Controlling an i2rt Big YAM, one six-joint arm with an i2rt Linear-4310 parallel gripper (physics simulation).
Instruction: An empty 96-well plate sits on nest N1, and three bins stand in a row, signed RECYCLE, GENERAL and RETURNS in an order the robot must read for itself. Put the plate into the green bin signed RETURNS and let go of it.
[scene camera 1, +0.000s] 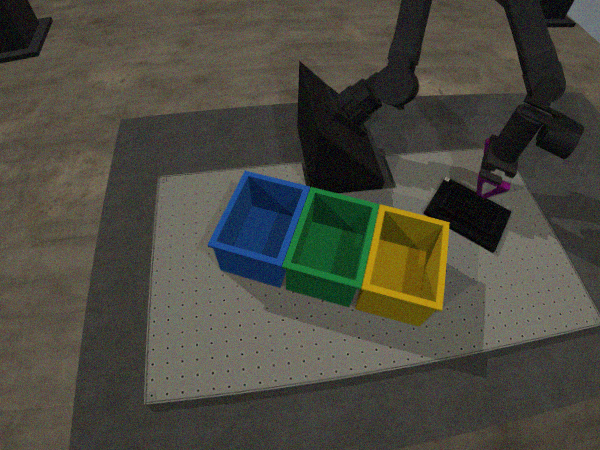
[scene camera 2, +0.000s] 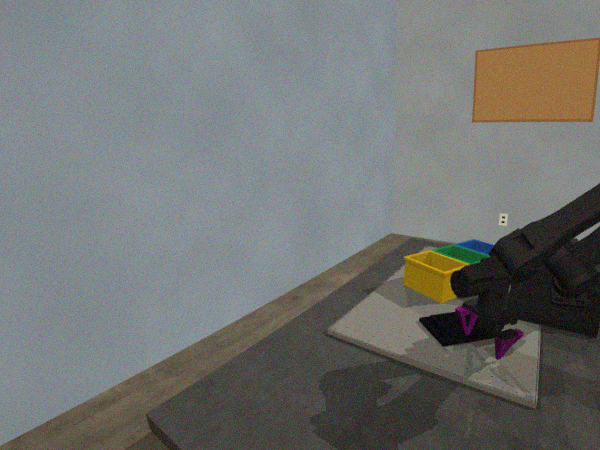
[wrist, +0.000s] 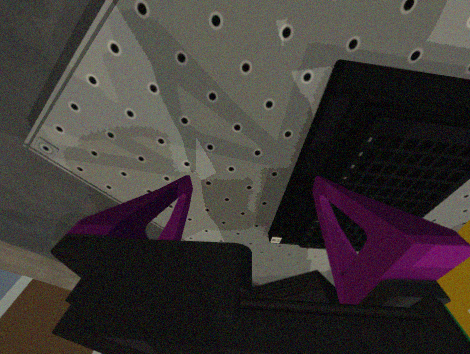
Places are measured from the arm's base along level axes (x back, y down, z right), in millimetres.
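Where they show: gripper, fingertip midpoint: (scene camera 1: 481, 184) (scene camera 2: 482, 346) (wrist: 250, 182); arm's base, origin of the base link: (scene camera 1: 343, 114) (scene camera 2: 567, 286).
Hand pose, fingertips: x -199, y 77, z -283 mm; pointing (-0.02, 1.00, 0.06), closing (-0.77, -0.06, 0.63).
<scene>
Each offset is from my fingertips to the centre of the thing. "pt": to the spot under its first point. Level surfaces: height alone.
The black 96-well plate {dz +70, dx -63, dy -9 mm} (scene camera 1: 469, 215) (wrist: 410, 155) sits on the black nest N1 {dz +69, dx -63, dy +2 mm} (wrist: 320, 130); plate and nest are hard to tell apart. My gripper (scene camera 2: 483, 345) (wrist: 250, 182) is open and empty, with magenta fingers. It is off to one side of the plate: in the wrist view the right finger overlaps the plate's near part and the left finger is over bare board. Its height above the plate is unclear. The green bin {dz +397, dx -103, dy -39 mm} (scene camera 1: 320, 287) (scene camera 2: 461, 254) stands in the middle of the row, and its inside looks empty in scene camera 1. The signs cannot be read.
The blue bin {pt dz +547, dx -109, dy -42 mm} (scene camera 1: 248, 266) (scene camera 2: 476, 246) and the yellow bin (scene camera 1: 392, 308) (scene camera 2: 425, 280) stand against either side of the green bin. The yellow bin is nearest the plate. The arm's dark base (scene camera 1: 335, 155) stands behind the bins. All stand on the perforated board {dy +10 mm} (scene camera 1: 225, 340) (scene camera 2: 380, 320).
</scene>
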